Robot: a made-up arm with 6 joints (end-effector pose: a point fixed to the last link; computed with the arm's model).
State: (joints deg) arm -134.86 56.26 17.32 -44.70 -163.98 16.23
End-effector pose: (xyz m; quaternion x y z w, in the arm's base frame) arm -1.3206 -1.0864 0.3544 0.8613 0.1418 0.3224 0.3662
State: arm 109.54 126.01 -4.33 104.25 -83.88 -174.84
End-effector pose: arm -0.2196 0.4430 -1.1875 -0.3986 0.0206 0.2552 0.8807
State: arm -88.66 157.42 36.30 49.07 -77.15 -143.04
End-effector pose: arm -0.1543 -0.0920 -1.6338 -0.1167 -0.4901 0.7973 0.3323
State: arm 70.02 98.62 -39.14 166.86 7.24 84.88
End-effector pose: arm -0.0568 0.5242 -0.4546 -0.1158 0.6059 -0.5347 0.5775
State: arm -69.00 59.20 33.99 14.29 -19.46 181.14
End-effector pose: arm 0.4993 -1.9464 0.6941 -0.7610 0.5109 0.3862 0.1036
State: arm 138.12 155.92 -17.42 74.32 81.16 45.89
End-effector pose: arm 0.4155 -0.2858 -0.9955 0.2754 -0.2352 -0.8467 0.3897
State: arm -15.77 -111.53 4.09 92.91 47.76 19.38
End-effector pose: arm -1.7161 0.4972 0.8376 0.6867 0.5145 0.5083 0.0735
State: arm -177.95 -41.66 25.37 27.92 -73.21 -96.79
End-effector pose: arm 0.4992 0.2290 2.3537 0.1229 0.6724 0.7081 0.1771
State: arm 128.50 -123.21 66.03 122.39 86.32 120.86
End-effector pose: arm 1.1425 -1.6418 -0.5694 -0.3752 0.2264 -0.8556 0.2755
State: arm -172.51 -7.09 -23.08 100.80 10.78 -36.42
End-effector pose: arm -0.8899 -0.1621 1.6029 0.0496 0.5174 -0.8269 0.2148
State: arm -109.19 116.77 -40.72 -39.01 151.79 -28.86
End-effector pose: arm -0.1997 -0.0093 -0.3422 -0.0254 0.0526 -0.8914 0.4494
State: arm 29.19 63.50 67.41 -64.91 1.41 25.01
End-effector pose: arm 1.9043 0.9479 0.8533 0.3405 0.0465 0.2395 0.9080
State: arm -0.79 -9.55 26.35 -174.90 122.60 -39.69
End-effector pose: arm 0.6475 0.2289 2.2388 -0.6842 0.2786 0.6285 0.2431
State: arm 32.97 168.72 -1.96 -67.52 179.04 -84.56
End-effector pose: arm -0.6326 -0.5192 -0.6787 0.1645 -0.0330 0.2835 0.9442
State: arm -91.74 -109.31 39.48 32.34 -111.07 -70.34
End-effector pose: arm -0.1382 2.0941 0.4811 0.1958 -0.7430 -0.4564 0.4487
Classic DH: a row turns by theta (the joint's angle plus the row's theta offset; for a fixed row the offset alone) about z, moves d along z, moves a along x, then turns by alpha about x. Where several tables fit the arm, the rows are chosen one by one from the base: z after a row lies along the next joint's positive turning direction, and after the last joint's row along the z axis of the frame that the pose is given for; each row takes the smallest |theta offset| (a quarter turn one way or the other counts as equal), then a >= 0, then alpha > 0; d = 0 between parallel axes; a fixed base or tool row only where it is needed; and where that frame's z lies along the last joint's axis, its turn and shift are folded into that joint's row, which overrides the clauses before.
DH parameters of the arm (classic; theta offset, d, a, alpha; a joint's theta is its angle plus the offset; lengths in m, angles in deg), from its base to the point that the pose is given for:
joint 1: 0 0.4583 0 -90
joint 2: -90 0 1.2116 180
joint 3: 0 0 0 -90
joint 4: 0 -1.0281 0 90
joint 5: 0 0.2388 0 -90
joint 6: 90 0 0 90
tool (fixed): -90 0 0 0

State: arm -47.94 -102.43 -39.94 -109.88 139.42 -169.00
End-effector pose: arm -0.2808 0.4324 1.0056 0.2710 0.4933 -0.7318 0.3843
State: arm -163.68 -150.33 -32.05 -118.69 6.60 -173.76
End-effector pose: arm 0.8982 0.1435 0.4102 0.7164 -0.1618 0.5343 0.4185
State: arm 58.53 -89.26 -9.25 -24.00 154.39 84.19
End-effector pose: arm -0.3034 -0.9135 1.4696 0.6431 -0.2831 -0.6980 0.1381
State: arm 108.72 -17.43 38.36 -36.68 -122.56 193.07
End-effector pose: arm 0.0745 0.3769 2.3843 0.1568 0.8571 -0.2119 0.4426
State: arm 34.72 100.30 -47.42 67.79 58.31 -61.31
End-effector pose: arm 0.4138 0.1770 -0.4943 0.1577 0.8658 0.2943 0.3726
